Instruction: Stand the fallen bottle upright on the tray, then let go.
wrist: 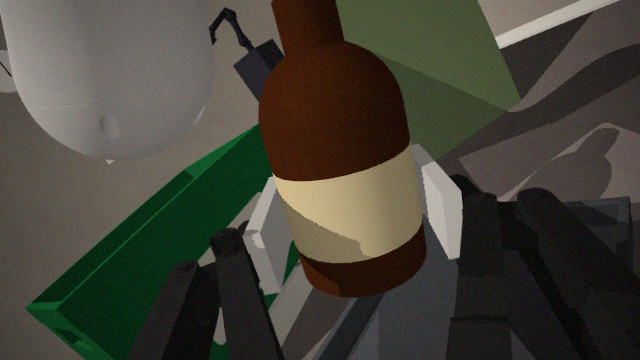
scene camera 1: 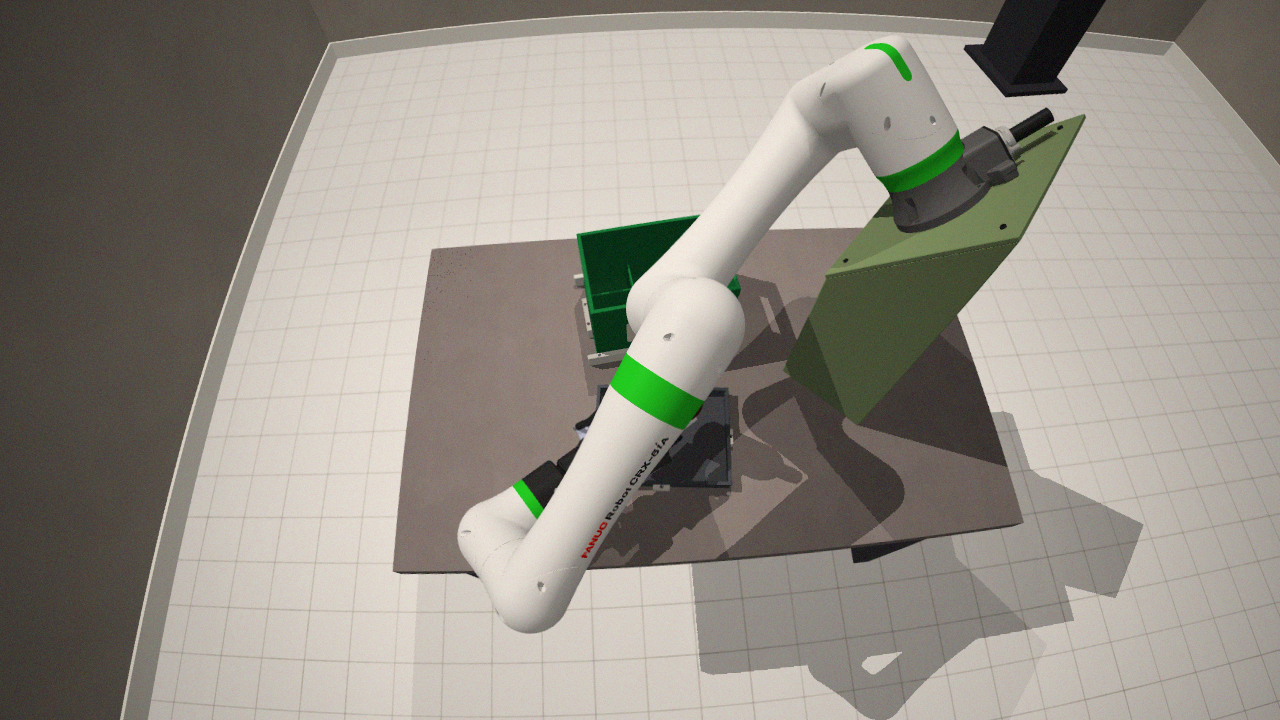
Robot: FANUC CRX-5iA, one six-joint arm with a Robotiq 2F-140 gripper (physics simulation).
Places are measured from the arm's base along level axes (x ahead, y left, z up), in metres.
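Pixels of known places: gripper, fingertip midpoint: (wrist: 348, 184); arm's base, link origin: (scene camera 1: 943, 202).
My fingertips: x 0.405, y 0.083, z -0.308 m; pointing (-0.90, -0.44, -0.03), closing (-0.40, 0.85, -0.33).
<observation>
Ahead of a thing's pixels: the offset from my fingertips to its middle. "spot": to the spot under its first point. Level surfaces: height alone.
A brown bottle @[dx +0.007, dy +0.016, dz +0.034 m] (wrist: 345, 200) with a cream label is between the two pale pads of my gripper (wrist: 348, 184), which is shut on it around the label. In the wrist view its neck points to the top of the picture and its base to the bottom. The dark grey tray @[spot: dx -0.045, dy +0.131, dz -0.111 m] (scene camera 1: 718, 483) (wrist: 602, 201) lies on the table, and part of it shows behind and below the bottle. Whether the base touches the tray cannot be told. In the scene view the arm hides the bottle and most of the gripper.
A green bin @[dx -0.024, dy -0.266, dz -0.049 m] (scene camera 1: 611, 331) (wrist: 150, 240) stands beside the tray on the brown table @[dz -0.136 m] (scene camera 1: 483, 358). The olive-green robot pedestal (scene camera 1: 886, 313) (wrist: 430, 55) stands at the right of the table. The white forearm (scene camera 1: 626, 429) hangs over the tray and the bin's edge.
</observation>
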